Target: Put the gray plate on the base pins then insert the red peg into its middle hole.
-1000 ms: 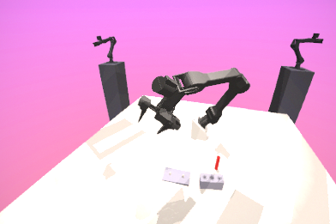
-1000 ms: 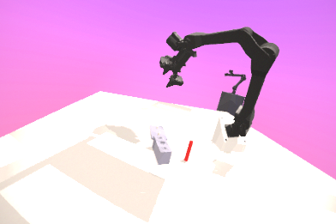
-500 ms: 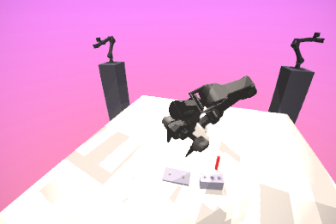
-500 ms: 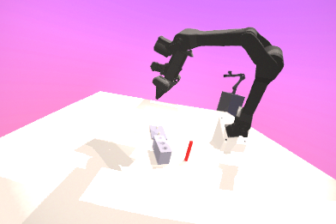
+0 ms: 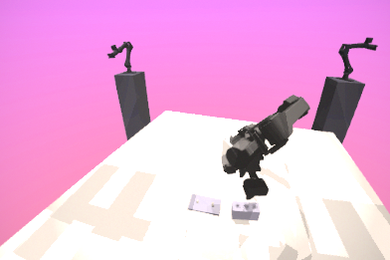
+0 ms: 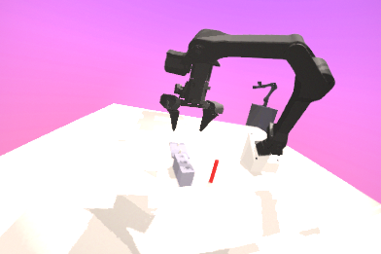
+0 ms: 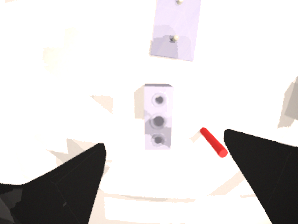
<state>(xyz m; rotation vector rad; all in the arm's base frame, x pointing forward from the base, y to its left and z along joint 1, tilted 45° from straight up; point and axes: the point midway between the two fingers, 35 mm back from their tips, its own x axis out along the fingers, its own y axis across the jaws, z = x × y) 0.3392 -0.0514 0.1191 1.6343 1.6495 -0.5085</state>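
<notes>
Right now the gray plate is 20 mm to the left of my gripper tip and 110 mm below it. Also, from my gripper tip: gray base: 20 mm behind, 130 mm to the right, 140 mm below; red peg: 100 mm behind, 40 mm to the left, 110 mm below.
</notes>
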